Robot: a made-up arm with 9 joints. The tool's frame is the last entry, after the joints. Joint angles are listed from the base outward.
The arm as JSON. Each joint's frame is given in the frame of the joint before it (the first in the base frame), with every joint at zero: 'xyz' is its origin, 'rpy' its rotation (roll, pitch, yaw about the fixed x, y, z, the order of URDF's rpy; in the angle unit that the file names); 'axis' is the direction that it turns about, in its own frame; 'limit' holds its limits. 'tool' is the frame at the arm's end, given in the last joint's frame.
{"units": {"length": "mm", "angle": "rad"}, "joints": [
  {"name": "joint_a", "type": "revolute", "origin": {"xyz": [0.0, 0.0, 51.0], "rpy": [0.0, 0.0, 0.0]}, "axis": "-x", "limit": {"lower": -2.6, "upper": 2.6}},
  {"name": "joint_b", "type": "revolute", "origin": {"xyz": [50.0, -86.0, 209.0], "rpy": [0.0, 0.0, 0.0]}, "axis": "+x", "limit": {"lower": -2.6, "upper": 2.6}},
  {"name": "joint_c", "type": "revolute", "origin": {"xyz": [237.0, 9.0, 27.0], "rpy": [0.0, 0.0, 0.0]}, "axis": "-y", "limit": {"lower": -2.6, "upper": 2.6}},
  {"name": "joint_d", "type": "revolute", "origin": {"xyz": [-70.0, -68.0, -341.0], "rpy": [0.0, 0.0, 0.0]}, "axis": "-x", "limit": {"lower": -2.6, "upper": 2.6}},
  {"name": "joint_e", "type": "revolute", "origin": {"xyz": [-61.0, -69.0, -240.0], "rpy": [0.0, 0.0, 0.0]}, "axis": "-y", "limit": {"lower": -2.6, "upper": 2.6}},
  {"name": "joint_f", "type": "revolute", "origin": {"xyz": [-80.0, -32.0, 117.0], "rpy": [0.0, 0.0, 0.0]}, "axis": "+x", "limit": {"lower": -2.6, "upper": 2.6}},
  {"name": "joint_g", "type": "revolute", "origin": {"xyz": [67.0, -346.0, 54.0], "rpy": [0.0, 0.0, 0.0]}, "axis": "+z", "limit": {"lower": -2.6, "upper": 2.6}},
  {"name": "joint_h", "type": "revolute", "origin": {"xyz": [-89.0, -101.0, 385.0], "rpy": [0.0, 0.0, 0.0]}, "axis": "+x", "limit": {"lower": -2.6, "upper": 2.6}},
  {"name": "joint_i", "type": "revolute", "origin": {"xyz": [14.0, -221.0, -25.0], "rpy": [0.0, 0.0, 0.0]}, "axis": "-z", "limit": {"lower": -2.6, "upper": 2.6}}
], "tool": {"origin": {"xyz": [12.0, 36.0, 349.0], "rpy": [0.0, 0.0, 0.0]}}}
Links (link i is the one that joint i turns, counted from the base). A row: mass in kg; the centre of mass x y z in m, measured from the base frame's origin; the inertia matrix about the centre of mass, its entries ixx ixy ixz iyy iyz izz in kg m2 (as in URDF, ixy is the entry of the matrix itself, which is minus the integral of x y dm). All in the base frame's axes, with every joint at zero. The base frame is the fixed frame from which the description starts. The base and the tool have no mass.
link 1: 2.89; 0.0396 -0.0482 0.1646; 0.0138 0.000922 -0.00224 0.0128 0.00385 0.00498
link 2: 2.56; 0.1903 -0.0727 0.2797; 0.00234 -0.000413 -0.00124 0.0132 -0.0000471 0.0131
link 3: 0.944; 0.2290 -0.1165 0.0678; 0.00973 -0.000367 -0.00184 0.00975 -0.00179 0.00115
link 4: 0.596; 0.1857 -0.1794 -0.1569; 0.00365 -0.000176 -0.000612 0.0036 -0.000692 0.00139
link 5: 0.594; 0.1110 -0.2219 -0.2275; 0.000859 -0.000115 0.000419 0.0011 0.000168 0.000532
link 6: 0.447; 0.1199 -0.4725 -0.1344; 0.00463 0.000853 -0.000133 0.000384 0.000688 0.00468
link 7: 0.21; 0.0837 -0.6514 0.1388; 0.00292 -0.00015 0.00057 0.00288 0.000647 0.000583
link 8: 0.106; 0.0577 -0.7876 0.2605; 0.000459 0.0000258 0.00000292 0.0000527 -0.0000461 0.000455
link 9: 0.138; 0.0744 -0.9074 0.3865; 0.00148 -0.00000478 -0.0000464 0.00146 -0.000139 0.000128
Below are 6 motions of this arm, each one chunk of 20 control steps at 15 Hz.
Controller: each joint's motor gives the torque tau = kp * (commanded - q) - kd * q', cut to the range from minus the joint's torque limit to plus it. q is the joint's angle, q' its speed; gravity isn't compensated. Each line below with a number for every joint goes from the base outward.
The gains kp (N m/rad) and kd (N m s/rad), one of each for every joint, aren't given. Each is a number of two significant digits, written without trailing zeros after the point. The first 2 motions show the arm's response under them.
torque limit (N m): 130 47 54 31 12 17 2.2 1.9 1.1
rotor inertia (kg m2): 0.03 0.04 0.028 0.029 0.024 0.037 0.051 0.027 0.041
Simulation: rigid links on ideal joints. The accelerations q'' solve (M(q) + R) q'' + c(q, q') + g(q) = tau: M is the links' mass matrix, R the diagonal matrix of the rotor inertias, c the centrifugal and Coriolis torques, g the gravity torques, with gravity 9.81 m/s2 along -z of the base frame. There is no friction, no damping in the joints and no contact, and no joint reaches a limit. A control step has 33 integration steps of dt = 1/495 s. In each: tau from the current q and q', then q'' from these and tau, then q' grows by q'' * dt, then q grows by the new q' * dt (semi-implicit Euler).
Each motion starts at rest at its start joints. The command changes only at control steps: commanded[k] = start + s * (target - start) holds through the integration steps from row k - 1 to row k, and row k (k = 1, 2, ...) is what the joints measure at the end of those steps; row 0 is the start. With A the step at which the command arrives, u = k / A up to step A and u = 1 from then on. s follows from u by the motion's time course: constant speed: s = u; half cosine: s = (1 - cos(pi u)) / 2; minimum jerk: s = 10 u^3 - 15 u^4 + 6 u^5; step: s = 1 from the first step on.
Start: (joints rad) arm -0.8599 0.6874 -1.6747 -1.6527 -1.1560 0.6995 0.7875 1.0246 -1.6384
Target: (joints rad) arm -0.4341 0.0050 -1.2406 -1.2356 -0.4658 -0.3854 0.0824 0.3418 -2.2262
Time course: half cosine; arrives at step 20
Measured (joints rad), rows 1 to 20:
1: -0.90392 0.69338 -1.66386 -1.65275 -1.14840 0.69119 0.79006 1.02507 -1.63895
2: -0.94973 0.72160 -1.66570 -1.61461 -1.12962 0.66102 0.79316 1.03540 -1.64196
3: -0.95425 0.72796 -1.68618 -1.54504 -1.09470 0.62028 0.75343 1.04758 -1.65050
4: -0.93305 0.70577 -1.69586 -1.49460 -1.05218 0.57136 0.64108 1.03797 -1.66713
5: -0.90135 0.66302 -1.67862 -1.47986 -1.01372 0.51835 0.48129 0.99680 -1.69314
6: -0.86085 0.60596 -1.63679 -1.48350 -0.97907 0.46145 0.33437 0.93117 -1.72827
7: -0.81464 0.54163 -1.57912 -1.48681 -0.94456 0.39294 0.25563 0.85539 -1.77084
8: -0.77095 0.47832 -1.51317 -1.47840 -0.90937 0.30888 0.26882 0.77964 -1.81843
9: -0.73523 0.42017 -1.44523 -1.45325 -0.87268 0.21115 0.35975 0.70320 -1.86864
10: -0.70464 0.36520 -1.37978 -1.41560 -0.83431 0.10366 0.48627 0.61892 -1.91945
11: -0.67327 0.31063 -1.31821 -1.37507 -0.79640 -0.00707 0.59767 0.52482 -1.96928
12: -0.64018 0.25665 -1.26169 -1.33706 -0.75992 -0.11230 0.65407 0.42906 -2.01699
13: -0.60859 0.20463 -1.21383 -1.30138 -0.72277 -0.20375 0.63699 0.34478 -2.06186
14: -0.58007 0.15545 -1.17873 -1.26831 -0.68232 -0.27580 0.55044 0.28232 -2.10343
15: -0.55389 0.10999 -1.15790 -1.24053 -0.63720 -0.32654 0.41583 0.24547 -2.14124
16: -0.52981 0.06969 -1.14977 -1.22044 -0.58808 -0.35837 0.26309 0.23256 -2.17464
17: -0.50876 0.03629 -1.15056 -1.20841 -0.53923 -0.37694 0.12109 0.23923 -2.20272
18: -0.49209 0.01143 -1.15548 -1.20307 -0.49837 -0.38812 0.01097 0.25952 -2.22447
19: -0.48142 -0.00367 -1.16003 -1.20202 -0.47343 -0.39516 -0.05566 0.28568 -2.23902
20: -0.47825 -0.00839 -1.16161 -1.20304 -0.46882 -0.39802 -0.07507 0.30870 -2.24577
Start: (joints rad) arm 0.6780 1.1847 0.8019 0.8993 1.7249 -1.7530 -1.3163 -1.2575 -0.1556
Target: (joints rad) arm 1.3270 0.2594 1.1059 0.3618 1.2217 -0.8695 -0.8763 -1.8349 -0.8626
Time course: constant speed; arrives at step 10
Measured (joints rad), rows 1 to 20:
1: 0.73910 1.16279 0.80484 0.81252 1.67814 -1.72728 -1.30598 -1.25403 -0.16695
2: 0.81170 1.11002 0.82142 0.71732 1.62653 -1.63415 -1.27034 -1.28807 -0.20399
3: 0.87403 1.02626 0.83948 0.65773 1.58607 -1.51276 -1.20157 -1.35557 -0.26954
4: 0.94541 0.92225 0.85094 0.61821 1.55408 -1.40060 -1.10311 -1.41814 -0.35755
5: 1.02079 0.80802 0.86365 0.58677 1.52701 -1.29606 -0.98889 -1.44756 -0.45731
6: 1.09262 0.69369 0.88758 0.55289 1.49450 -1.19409 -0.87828 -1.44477 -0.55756
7: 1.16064 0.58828 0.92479 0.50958 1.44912 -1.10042 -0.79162 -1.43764 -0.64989
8: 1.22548 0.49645 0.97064 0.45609 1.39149 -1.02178 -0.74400 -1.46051 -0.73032
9: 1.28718 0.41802 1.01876 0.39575 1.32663 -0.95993 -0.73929 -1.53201 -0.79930
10: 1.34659 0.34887 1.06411 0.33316 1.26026 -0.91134 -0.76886 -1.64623 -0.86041
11: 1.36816 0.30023 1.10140 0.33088 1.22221 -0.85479 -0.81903 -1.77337 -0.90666
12: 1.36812 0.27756 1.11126 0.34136 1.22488 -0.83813 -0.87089 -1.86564 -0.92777
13: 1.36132 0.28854 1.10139 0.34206 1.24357 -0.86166 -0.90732 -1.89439 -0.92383
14: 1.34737 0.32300 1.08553 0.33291 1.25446 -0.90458 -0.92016 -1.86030 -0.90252
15: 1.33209 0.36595 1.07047 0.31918 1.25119 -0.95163 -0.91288 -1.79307 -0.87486
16: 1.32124 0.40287 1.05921 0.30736 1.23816 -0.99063 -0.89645 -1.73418 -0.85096
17: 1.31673 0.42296 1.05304 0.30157 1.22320 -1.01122 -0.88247 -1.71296 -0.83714
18: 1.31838 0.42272 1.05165 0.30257 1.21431 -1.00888 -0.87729 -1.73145 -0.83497
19: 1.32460 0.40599 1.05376 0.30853 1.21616 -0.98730 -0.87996 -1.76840 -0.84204
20: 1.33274 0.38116 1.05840 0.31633 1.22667 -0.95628 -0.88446 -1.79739 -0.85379
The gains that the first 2 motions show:
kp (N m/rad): 230 100 100 67 38 33 4.3 4.2 3.3
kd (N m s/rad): 6.2 4 4.2 2.7 1 1.1 0.18 0.23 0.18
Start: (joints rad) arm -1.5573 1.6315 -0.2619 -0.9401 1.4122 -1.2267 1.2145 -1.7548 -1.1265
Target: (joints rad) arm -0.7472 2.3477 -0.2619 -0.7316 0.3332 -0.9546 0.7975 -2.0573 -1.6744
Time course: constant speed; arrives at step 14
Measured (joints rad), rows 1 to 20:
1: -1.54867 1.66844 -0.27839 -0.93025 1.37584 -1.22908 1.19764 -1.77547 -1.13302
2: -1.51048 1.74725 -0.32210 -0.93895 1.28509 -1.23678 1.15722 -1.80644 -1.15456
3: -1.46366 1.81874 -0.37686 -0.94446 1.16522 -1.24611 1.11305 -1.80063 -1.19283
4: -1.41250 1.86584 -0.42372 -0.93106 1.04085 -1.24237 1.08445 -1.75196 -1.24401
5: -1.34984 1.90001 -0.44488 -0.90336 0.93221 -1.22103 1.07852 -1.69214 -1.30135
6: -1.28082 1.93372 -0.43244 -0.87170 0.85172 -1.19181 1.08732 -1.66127 -1.35792
7: -1.21281 1.97421 -0.39705 -0.84406 0.79750 -1.16226 1.09236 -1.68460 -1.40866
8: -1.14925 2.02209 -0.35884 -0.82274 0.75556 -1.13186 1.07492 -1.76086 -1.45148
9: -1.09022 2.07467 -0.33336 -0.80670 0.70888 -1.09989 1.02667 -1.86427 -1.48710
10: -1.03388 2.12869 -0.32565 -0.79355 0.64615 -1.06997 0.95455 -1.95777 -1.51823
11: -0.97793 2.18099 -0.33206 -0.77991 0.56609 -1.04713 0.87697 -2.01105 -1.54830
12: -0.92039 2.22948 -0.34458 -0.76281 0.47629 -1.03307 0.81401 -2.01472 -1.58030
13: -0.86022 2.27430 -0.35477 -0.74167 0.38755 -1.02464 0.77752 -1.98348 -1.61601
14: -0.79788 2.31775 -0.35738 -0.71867 0.30732 -1.01623 0.76641 -1.94664 -1.65572
15: -0.78158 2.30979 -0.34120 -0.70736 0.25531 -1.00382 0.78137 -1.92149 -1.69171
16: -0.78737 2.30343 -0.32750 -0.70295 0.25115 -1.00177 0.81743 -1.91132 -1.71397
17: -0.79501 2.31324 -0.32678 -0.70763 0.28540 -1.00933 0.85584 -1.91976 -1.71941
18: -0.80270 2.32504 -0.33518 -0.71501 0.33261 -1.01313 0.87599 -1.94609 -1.71086
19: -0.80734 2.33197 -0.34553 -0.72105 0.36739 -1.01045 0.86721 -1.98114 -1.69460
20: -0.80758 2.33315 -0.35166 -0.72354 0.37631 -1.00614 0.83393 -2.01046 -1.67752

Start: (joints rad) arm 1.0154 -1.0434 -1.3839 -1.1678 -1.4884 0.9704 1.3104 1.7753 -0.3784
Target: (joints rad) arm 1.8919 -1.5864 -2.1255 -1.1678 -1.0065 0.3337 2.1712 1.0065 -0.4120
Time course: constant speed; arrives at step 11
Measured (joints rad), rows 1 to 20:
1: 1.11057 -1.09198 -1.40433 -1.18638 -1.45960 0.91409 1.31908 1.76934 -0.37942
2: 1.22791 -1.14794 -1.49446 -1.21347 -1.38863 0.81811 1.38020 1.70575 -0.38128
3: 1.31826 -1.19718 -1.62272 -1.20138 -1.34353 0.78028 1.49772 1.58655 -0.38360
4: 1.40314 -1.23931 -1.75418 -1.16496 -1.30842 0.79552 1.61208 1.47510 -0.38694
5: 1.48879 -1.27835 -1.87850 -1.14138 -1.26713 0.79687 1.66971 1.41478 -0.39163
6: 1.57373 -1.32200 -1.98282 -1.13816 -1.22338 0.76438 1.66467 1.40124 -0.39729
7: 1.65605 -1.37242 -2.05833 -1.14459 -1.17965 0.71293 1.62846 1.40052 -0.40312
8: 1.73516 -1.42523 -2.10938 -1.15206 -1.13654 0.65029 1.60483 1.37687 -0.40834
9: 1.81139 -1.47482 -2.14762 -1.15599 -1.09345 0.57640 1.62887 1.31220 -0.41250
10: 1.88517 -1.51805 -2.18340 -1.15380 -1.04910 0.49428 1.71426 1.21074 -0.41545
11: 1.95720 -1.55500 -2.22263 -1.14557 -1.00140 0.40969 1.85200 1.09145 -0.41738
12: 1.97528 -1.58444 -2.25273 -1.14881 -0.97250 0.39022 2.01613 0.99091 -0.41774
13: 1.95866 -1.58165 -2.25877 -1.15778 -0.98275 0.42574 2.16261 0.95710 -0.41638
14: 1.94757 -1.56114 -2.24882 -1.15231 -0.99841 0.43646 2.24373 0.99395 -0.41438
15: 1.94309 -1.54613 -2.23368 -1.13558 -0.98899 0.40748 2.24702 1.06257 -0.41251
16: 1.93969 -1.53875 -2.21841 -1.12042 -0.97355 0.37234 2.19782 1.11590 -0.41100
17: 1.93713 -1.53564 -2.20704 -1.11384 -0.97124 0.35670 2.12709 1.13065 -0.41016
18: 1.93744 -1.53713 -2.20295 -1.11621 -0.97863 0.36175 2.05606 1.11139 -0.41033
19: 1.94094 -1.54325 -2.20729 -1.12372 -0.98632 0.37752 1.99781 1.07769 -0.41150
20: 1.94554 -1.55083 -2.21799 -1.13176 -0.99064 0.39553 1.95934 1.05013 -0.41329

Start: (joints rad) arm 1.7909 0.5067 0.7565 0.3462 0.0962 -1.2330 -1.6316 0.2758 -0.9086
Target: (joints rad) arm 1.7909 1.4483 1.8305 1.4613 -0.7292 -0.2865 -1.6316 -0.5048 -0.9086
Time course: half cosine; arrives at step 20
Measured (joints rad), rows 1 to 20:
1: 1.82750 0.55338 0.75608 0.34707 0.09978 -1.24676 -1.62775 0.26995 -0.90855
2: 1.83066 0.60677 0.76304 0.36799 0.10806 -1.27613 -1.61577 0.24401 -0.90858
3: 1.81865 0.65090 0.78606 0.40367 0.10655 -1.28132 -1.60970 0.18997 -0.90898
4: 1.82079 0.68978 0.82692 0.44919 0.07925 -1.24643 -1.61463 0.12242 -0.90966
5: 1.82670 0.72337 0.88247 0.50573 0.02799 -1.18374 -1.62523 0.06705 -0.91031
6: 1.83046 0.76324 0.94816 0.57201 -0.03403 -1.11182 -1.63492 0.03493 -0.91065
7: 1.83254 0.81811 1.01949 0.64635 -0.09427 -1.04308 -1.63989 0.01497 -0.91063
8: 1.83433 0.88404 1.09278 0.72853 -0.14702 -0.97850 -1.63974 -0.01266 -0.91036
9: 1.83735 0.95189 1.16719 0.81761 -0.19415 -0.91175 -1.63599 -0.05849 -0.91007
10: 1.84158 1.01753 1.24415 0.91011 -0.24121 -0.83887 -1.63022 -0.11743 -0.90998
11: 1.84554 1.08219 1.32368 1.00196 -0.29298 -0.76145 -1.62336 -0.17762 -0.91014
12: 1.84818 1.14667 1.40280 1.09057 -0.35103 -0.68251 -1.61589 -0.23181 -0.91045
13: 1.84950 1.20953 1.47828 1.17407 -0.41268 -0.60401 -1.60856 -0.27996 -0.91074
14: 1.84993 1.26888 1.54833 1.25006 -0.47237 -0.52760 -1.60236 -0.32461 -0.91084
15: 1.84992 1.32293 1.61163 1.31639 -0.52500 -0.45524 -1.59754 -0.36648 -0.91065
16: 1.84994 1.36994 1.66665 1.37182 -0.56790 -0.38948 -1.59282 -0.40338 -0.91015
17: 1.85023 1.40834 1.71185 1.41577 -0.60048 -0.33353 -1.58592 -0.43208 -0.90939
18: 1.85077 1.43686 1.74591 1.44793 -0.62286 -0.29071 -1.57521 -0.45058 -0.90849
19: 1.85140 1.45458 1.76774 1.46800 -0.63514 -0.26349 -1.56105 -0.45890 -0.90763
20: 1.85195 1.46110 1.77654 1.47563 -0.63728 -0.25297 -1.54598 -0.45848 -0.90699

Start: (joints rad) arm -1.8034 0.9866 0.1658 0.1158 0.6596 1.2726 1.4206 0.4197 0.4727
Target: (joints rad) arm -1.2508 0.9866 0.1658 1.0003 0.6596 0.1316 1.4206 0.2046 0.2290
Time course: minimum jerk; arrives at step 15
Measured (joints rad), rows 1 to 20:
1: -1.83469 0.96099 0.16595 0.14025 0.65910 1.26903 1.42318 0.41894 0.47263
2: -1.82775 0.94105 0.16523 0.16815 0.65820 1.24203 1.42863 0.41175 0.47181
3: -1.79334 0.92765 0.16488 0.20638 0.65677 1.19019 1.42885 0.39381 0.46852
4: -1.75475 0.91356 0.16579 0.26558 0.65376 1.11325 1.41430 0.36351 0.46043
5: -1.70479 0.90253 0.16656 0.34200 0.64981 1.01328 1.37617 0.32176 0.44538
6: -1.64338 0.89201 0.16557 0.43323 0.64775 0.89684 1.31063 0.27365 0.42229
7: -1.57493 0.87820 0.16204 0.53685 0.64902 0.77054 1.22329 0.22630 0.39174
8: -1.50356 0.86118 0.15537 0.64842 0.65367 0.63972 1.13137 0.18558 0.35600
9: -1.43448 0.84543 0.14495 0.76162 0.65987 0.50815 1.06177 0.15375 0.31845
10: -1.37373 0.83808 0.13196 0.86787 0.66424 0.37949 1.04193 0.12956 0.28280
11: -1.32638 0.84392 0.12148 0.95678 0.66431 0.26155 1.08754 0.11132 0.25234
12: -1.29505 0.86067 0.12011 1.01849 0.66153 0.16829 1.19475 0.10056 0.22943
13: -1.27944 0.88050 0.12895 1.04797 0.66060 0.11476 1.33947 0.10282 0.21537
14: -1.27665 0.89648 0.14121 1.04826 0.66424 0.10760 1.48163 0.12324 0.21009
15: -1.28145 0.90685 0.14912 1.02972 0.67001 0.13824 1.57441 0.15962 0.21205
16: -1.28716 0.91403 0.15084 1.00630 0.67240 0.18381 1.58060 0.20116 0.21832
17: -1.29061 0.91933 0.14911 0.98950 0.66668 0.21967 1.49294 0.23643 0.22558
18: -1.29167 0.92178 0.14583 0.98375 0.65684 0.23634 1.34197 0.26102 0.23144
19: -1.29104 0.92016 0.14186 0.98562 0.65496 0.23804 1.18128 0.27403 0.23478
20: -1.28974 0.91580 0.13957 0.98914 0.66572 0.23018 1.06109 0.27234 0.23537

